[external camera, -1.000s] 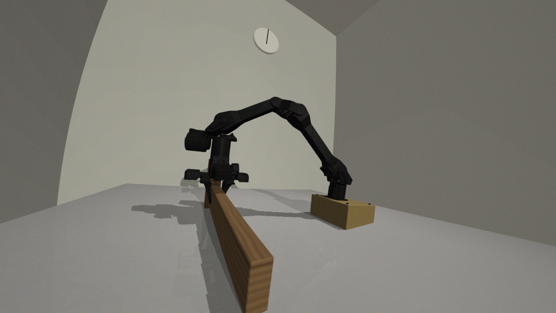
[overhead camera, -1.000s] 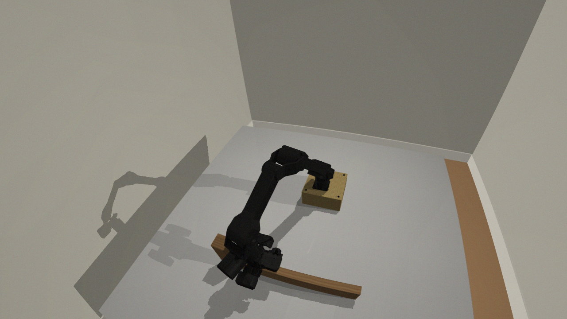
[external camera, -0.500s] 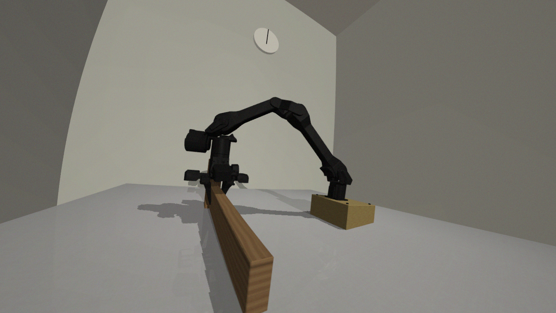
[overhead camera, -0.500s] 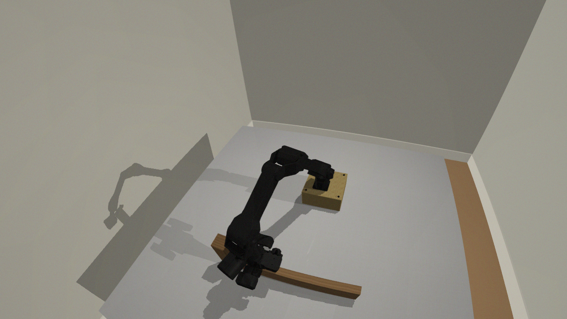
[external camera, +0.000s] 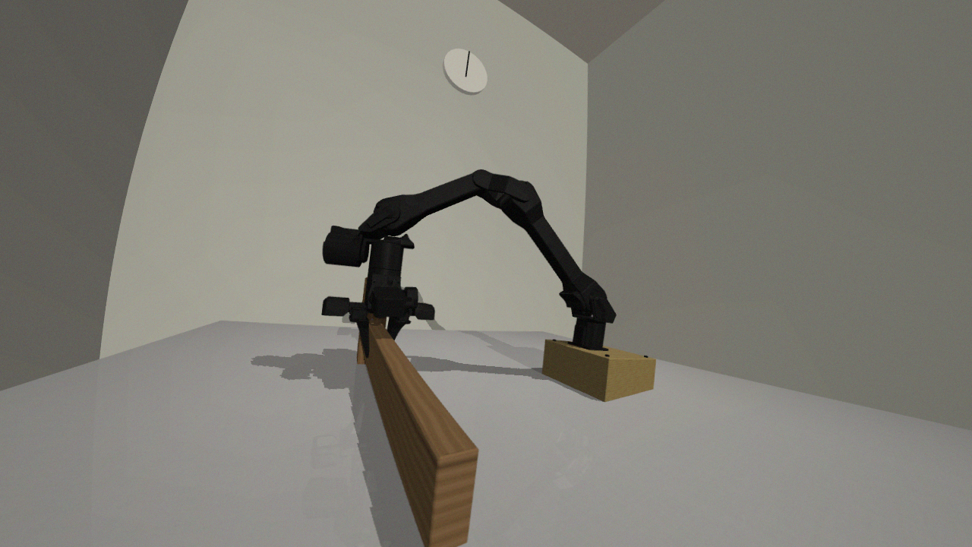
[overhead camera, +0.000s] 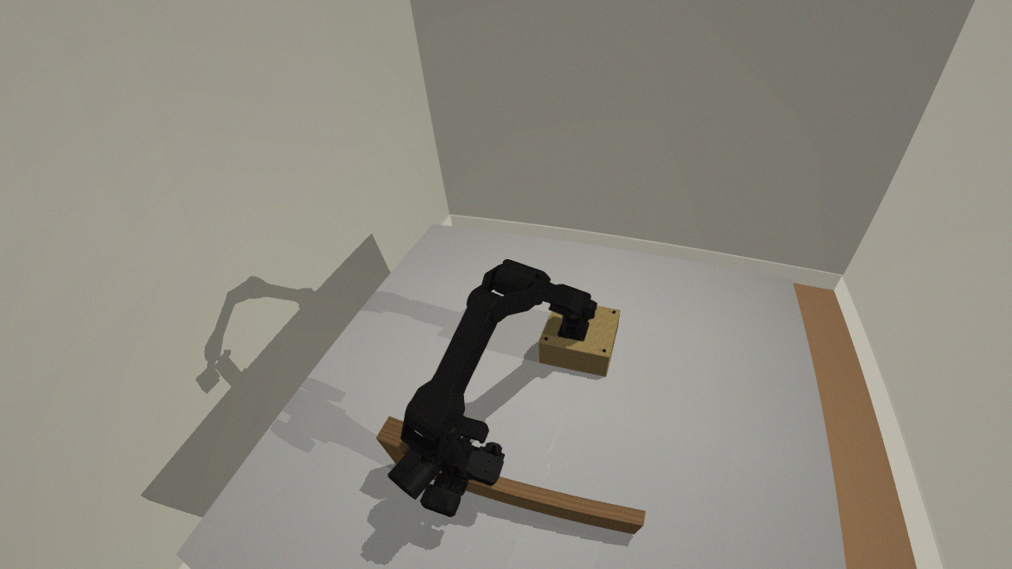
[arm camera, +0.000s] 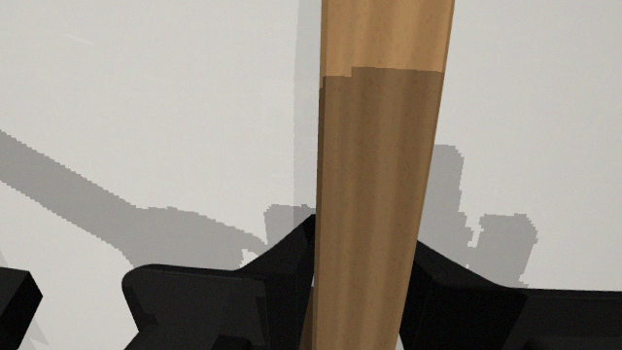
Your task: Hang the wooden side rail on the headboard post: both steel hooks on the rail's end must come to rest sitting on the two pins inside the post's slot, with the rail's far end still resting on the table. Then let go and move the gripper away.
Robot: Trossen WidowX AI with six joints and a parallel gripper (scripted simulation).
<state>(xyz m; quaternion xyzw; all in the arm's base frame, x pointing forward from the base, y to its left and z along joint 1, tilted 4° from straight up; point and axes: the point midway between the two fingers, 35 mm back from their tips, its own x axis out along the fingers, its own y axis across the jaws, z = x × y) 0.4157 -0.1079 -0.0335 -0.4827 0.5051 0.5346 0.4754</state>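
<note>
The wooden headboard post lies 110 mm to the right of my gripper tip and 50 mm above it.
</note>
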